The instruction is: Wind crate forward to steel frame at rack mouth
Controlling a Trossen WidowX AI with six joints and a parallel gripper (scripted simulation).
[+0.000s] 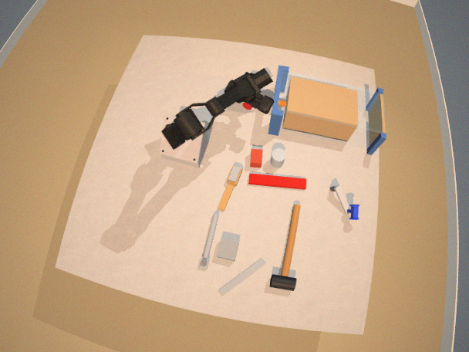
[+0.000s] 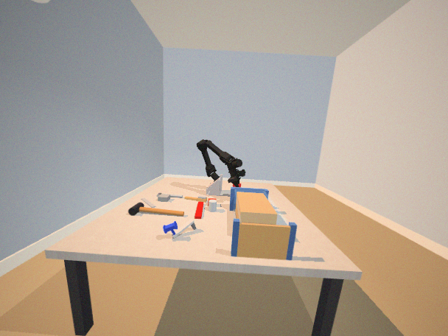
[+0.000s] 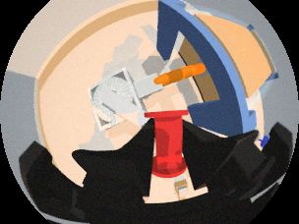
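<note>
Now: the blue frame 10 cm ahead of my gripper tip, 6 cm to the left of it and 2 cm below it. From my gripper tip the other things lie so: winch (8 cm behind, 6 cm to the left, 10 cm below); red knob (1 cm behind, 2 cm to the right); red bar (14 cm ahead, 28 cm to the right, 12 cm below).
</note>
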